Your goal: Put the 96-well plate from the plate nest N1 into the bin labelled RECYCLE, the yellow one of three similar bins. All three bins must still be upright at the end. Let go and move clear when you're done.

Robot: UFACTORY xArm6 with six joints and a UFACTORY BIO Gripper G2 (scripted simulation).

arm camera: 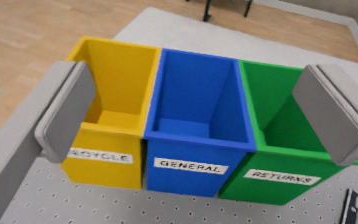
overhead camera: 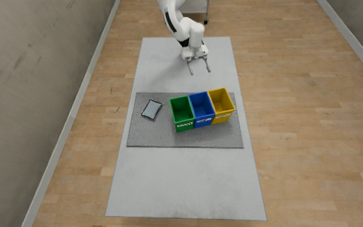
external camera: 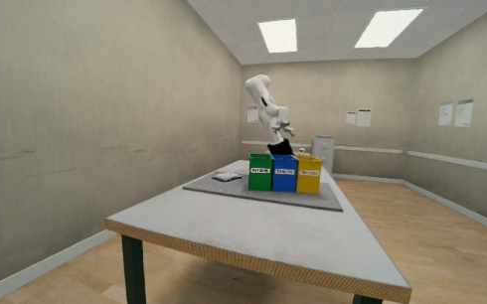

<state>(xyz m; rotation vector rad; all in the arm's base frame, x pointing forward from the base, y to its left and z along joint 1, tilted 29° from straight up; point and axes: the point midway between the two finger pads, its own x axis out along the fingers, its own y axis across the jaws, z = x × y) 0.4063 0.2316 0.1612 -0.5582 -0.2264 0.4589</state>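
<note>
Right now my hand is 33 cm to the left of the clear 96-well plate, 29 cm above it and 15 cm short of it. Also, from my hand: yellow recycle bin (22 cm below, 16 cm to the left, 11 cm ahead); blue bin (22 cm below, 16 cm ahead, 3 cm to the left); green bin (22 cm below, 21 cm ahead, 9 cm to the right).
</note>
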